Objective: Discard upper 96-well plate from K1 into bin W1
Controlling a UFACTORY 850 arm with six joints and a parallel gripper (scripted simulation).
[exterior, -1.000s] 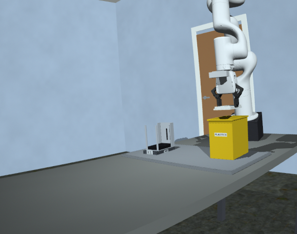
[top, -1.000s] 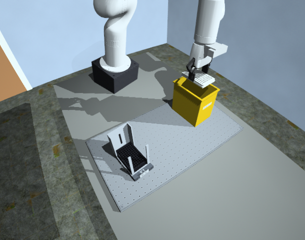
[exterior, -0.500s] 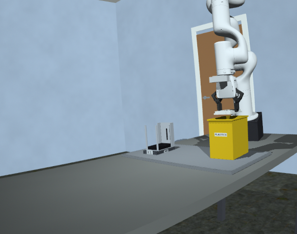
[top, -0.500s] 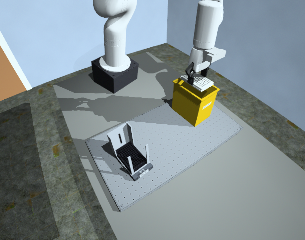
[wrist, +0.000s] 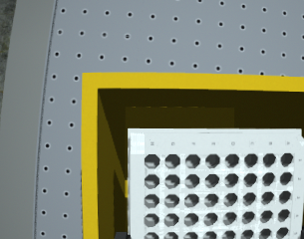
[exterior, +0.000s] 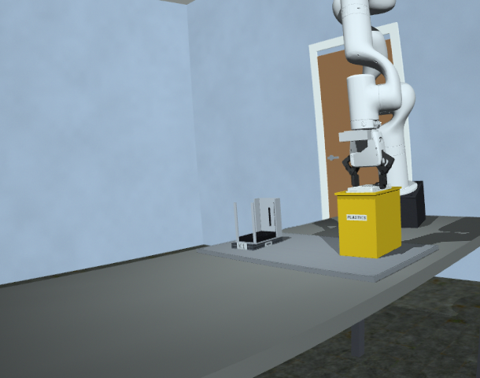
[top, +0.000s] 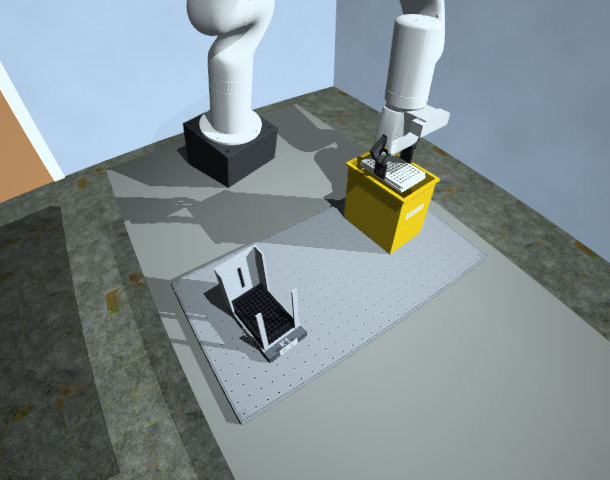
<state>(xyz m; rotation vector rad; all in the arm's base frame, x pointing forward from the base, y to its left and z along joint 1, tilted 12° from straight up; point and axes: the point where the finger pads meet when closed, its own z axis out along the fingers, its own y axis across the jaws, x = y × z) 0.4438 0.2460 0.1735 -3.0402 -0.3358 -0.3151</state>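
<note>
My gripper is now 110 mm above the yellow plastics bin. Also, from my hand: white 96-well plate (10 mm below); then black 96-well plate (130 mm ahead, 390 mm to the right, 170 mm below).
</note>
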